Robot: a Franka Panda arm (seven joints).
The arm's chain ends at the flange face. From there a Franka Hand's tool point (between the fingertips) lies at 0.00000 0.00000 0.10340 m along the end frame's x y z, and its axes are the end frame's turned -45 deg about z.
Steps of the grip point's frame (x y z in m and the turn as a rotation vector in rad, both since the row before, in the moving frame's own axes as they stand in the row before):
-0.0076 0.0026 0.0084 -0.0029 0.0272 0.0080
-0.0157 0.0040 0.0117 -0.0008 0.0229 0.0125
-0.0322 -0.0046 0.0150 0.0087 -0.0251 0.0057
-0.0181 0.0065 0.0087 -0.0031 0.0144 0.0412
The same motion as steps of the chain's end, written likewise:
-0.0057 0.0090 0.0084 0.0172 0.0213 0.0080
-0.0100 0.0155 0.0117 0.0156 0.0168 0.0125
-0.0235 0.0183 0.0150 -0.0116 -0.0239 0.0057
-0.0095 0.0182 0.0087 0.0080 0.0124 0.0412

